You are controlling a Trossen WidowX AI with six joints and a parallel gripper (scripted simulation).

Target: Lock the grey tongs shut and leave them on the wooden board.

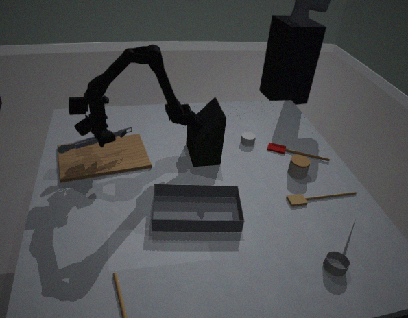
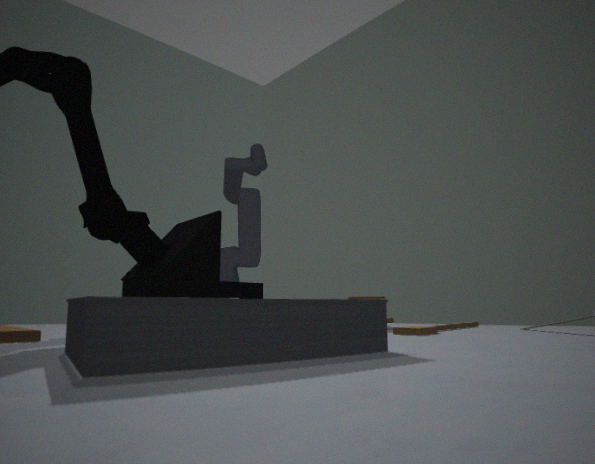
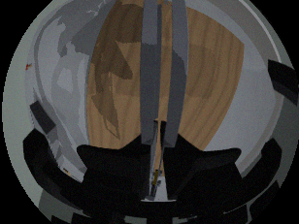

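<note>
Now: the wooden board 5 cm below my gripper tip. Also, from my gripper tip: grey roasting tin (40 cm ahead, 28 cm to the left, 3 cm below); white puck (65 cm to the left, 4 cm below, 3 cm ahead); corked jar (76 cm to the left, 29 cm ahead, 2 cm below).
</note>
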